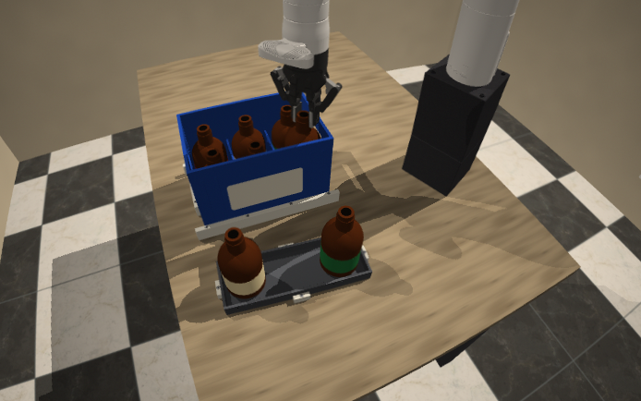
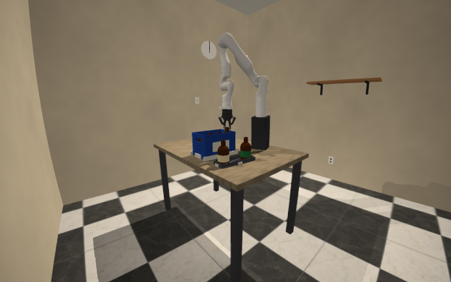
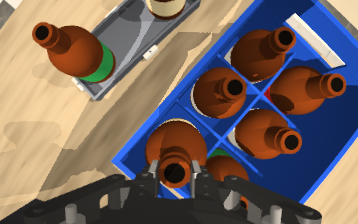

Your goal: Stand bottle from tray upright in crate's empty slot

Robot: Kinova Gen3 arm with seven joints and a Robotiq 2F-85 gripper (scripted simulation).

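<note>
The blue crate is 120 mm below my hand, 90 mm ahead of it and 60 mm to the right of it. Round my hand: dark grey tray: 190 mm below, 180 mm to the left, 130 mm ahead.
</note>
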